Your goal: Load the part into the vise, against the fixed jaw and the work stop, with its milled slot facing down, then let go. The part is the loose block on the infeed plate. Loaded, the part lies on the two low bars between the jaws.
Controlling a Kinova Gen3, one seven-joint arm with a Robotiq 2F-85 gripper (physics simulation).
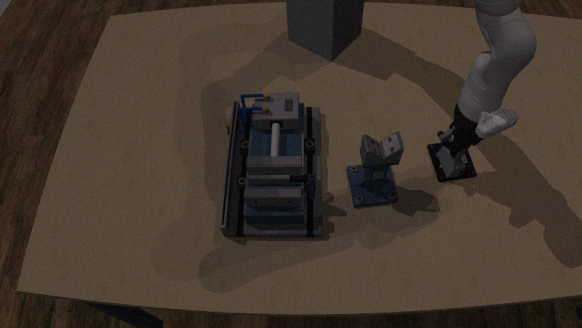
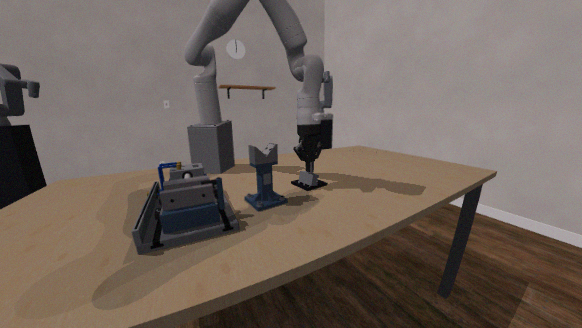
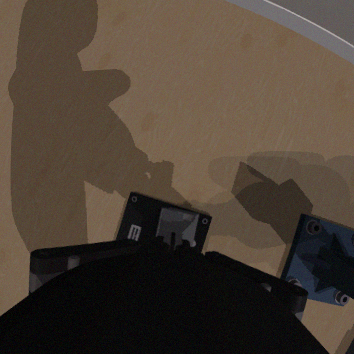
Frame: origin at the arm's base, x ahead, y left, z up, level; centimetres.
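Where they show: gripper, fingertip midpoint: (image 1: 455, 156) (image 2: 309, 172) (image 3: 171, 243); arm's base, link origin: (image 2: 211, 122).
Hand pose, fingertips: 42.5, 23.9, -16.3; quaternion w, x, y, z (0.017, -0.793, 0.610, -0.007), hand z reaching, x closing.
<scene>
Each offset is from my fingertips to the top centre of the thing, as dx, dy, dz. "pt": to the spot under its first point.
The part, a grey block @[-0.2, -0.4, +0.2] (image 1: 448, 165) (image 2: 308, 179) (image 3: 175, 222), lies on the black infeed plate @[-1.8, +0.9, -4.0] (image 1: 470, 173) (image 2: 295, 183) (image 3: 144, 212). Its milled slot cannot be made out clearly. My gripper (image 1: 453, 151) (image 2: 310, 171) (image 3: 171, 243) is shut and empty. It points down, its fingertips at or close above the top of the block; contact cannot be told. The vise has a front jaw (image 1: 273, 197) (image 2: 186, 198) with two bolt holes and a rear jaw (image 1: 275, 163) on the screw. The work stop @[pt +6.9, -30.1, +2.3] (image 1: 311, 186) (image 2: 220, 194) stands at the jaws' right end. The low bars are largely hidden.
A blue stand (image 1: 354, 192) (image 2: 264, 183) (image 3: 310, 260) with a grey V-shaped top (image 1: 391, 145) (image 2: 257, 154) stands between the vise and the infeed plate. Blue pipes @[pt -12.1, -41.3, +6.1] (image 1: 252, 95) (image 2: 170, 164) rise at the vise's rear left. A grey pedestal (image 1: 320, 25) (image 2: 204, 147) stands at the back.
</scene>
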